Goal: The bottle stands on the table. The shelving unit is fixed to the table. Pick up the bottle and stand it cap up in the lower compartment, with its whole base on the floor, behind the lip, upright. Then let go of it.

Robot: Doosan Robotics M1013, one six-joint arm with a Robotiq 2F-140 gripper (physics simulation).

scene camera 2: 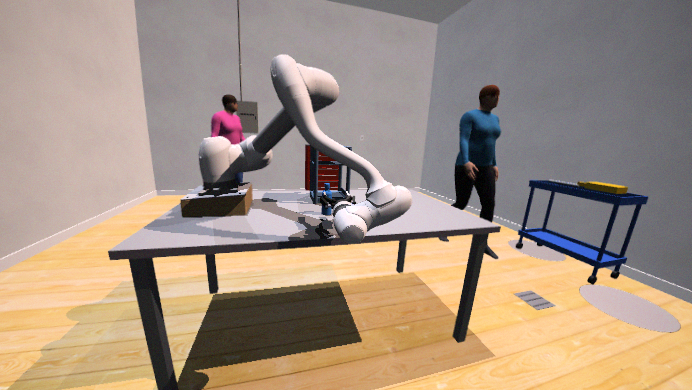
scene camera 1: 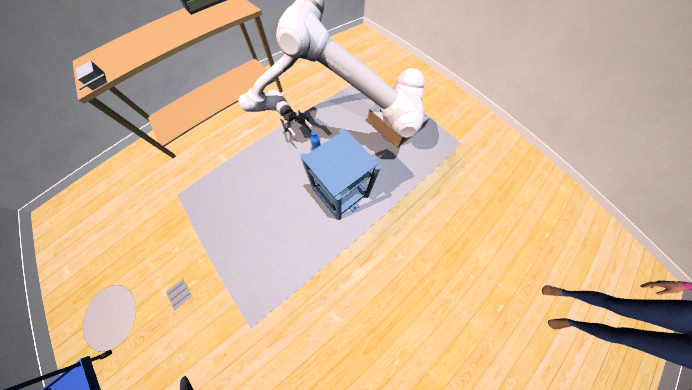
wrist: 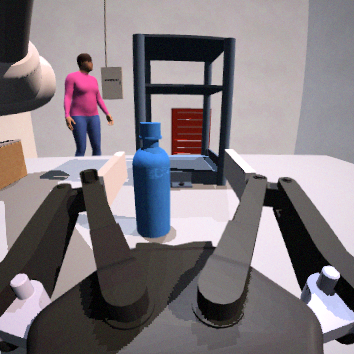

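Pixels of known places: gripper, fingertip midpoint: (scene camera 2: pixel 335 194) (scene camera 1: pixel 303 131) (wrist: pixel 174 162); arm's base, origin of the base link: (scene camera 2: pixel 221 189).
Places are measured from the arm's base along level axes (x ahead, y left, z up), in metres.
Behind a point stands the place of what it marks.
Observation:
The blue bottle (scene camera 1: pixel 314 141) @(x 0.550, y -0.176, z 0.017 m) (scene camera 2: pixel 328 190) @(x 0.537, y -0.206, z 0.029 m) (wrist: pixel 152 192) @(x 0.534, y -0.218, z -0.028 m) stands upright, cap up, on the table (scene camera 1: pixel 240 220) @(x 1.141, y -0.143, z -0.100 m) (scene camera 2: pixel 425 215) @(x 1.067, y -0.325, z -0.100 m) (wrist: pixel 290 175) @(x 0.959, y 0.034, z -0.100 m). My gripper (scene camera 1: pixel 300 129) @(x 0.557, y -0.268, z 0.024 m) (wrist: pixel 174 162) @(x 0.557, y -0.268, z 0.024 m) is open and empty, roughly level. In the wrist view the bottle appears just beyond the fingertips, left of the midline, nearer the left finger. In scene camera 2 the wrist partly hides the gripper and the bottle's surroundings. The dark blue shelving unit (scene camera 1: pixel 341 162) @(x 0.626, y 0.126, z 0.247 m) (scene camera 2: pixel 314 175) @(x 0.504, y 0.001, z 0.075 m) (wrist: pixel 227 110) @(x 0.713, y -0.018, z 0.082 m) stands behind the bottle in the wrist view. Its lower compartment faces the camera, and the bottle overlaps its left front post.
The arm's base sits on a brown block (scene camera 1: pixel 385 129) @(x 0.139, y 0.017, z -0.042 m) (scene camera 2: pixel 215 206) @(x -0.007, y -0.136, z -0.052 m) (wrist: pixel 11 162) @(x 0.143, y 0.085, z -0.046 m), left of the bottle in the wrist view. The shelf's middle board (wrist: pixel 182 89) @(x 0.625, y 0.081, z 0.135 m) lies above the lower compartment. A small bracket (wrist: pixel 181 180) @(x 0.613, y 0.009, z -0.093 m) is at the unit's front foot. A wooden workbench (scene camera 1: pixel 170 40) stands beyond the table.

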